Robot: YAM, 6 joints.
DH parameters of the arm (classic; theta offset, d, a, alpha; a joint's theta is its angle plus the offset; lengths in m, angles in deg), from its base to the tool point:
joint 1: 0 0.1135 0.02 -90
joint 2: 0 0 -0.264 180
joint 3: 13.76 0 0.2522 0
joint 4: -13.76 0 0.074 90
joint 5: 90 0 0 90
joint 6: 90 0.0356 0 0
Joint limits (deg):
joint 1: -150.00..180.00
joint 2: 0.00..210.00
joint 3: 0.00..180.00
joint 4: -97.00..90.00
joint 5: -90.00..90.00
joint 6: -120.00..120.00
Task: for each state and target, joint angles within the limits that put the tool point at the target. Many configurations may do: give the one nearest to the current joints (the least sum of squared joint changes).
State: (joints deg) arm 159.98 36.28 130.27 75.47 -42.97 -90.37
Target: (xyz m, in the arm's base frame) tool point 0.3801 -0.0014 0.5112
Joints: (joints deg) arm 180.00 33.92 126.69 82.71 -2.25 -90.37
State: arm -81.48 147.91 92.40 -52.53 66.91 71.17
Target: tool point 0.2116 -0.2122 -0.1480
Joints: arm -39.02 170.90 85.81 -49.51 62.67 71.17
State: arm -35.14 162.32 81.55 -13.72 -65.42 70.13
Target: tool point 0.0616 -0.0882 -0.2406
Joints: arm -70.86 193.93 67.09 -14.77 -55.33 70.13
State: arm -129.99 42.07 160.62 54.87 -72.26 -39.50
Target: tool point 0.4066 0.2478 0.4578
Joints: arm -145.04 35.83 161.45 38.47 -57.14 -39.50
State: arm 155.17 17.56 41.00 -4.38 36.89 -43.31
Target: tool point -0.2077 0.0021 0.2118
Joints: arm 180.00 55.31 27.43 -3.64 3.38 -43.31
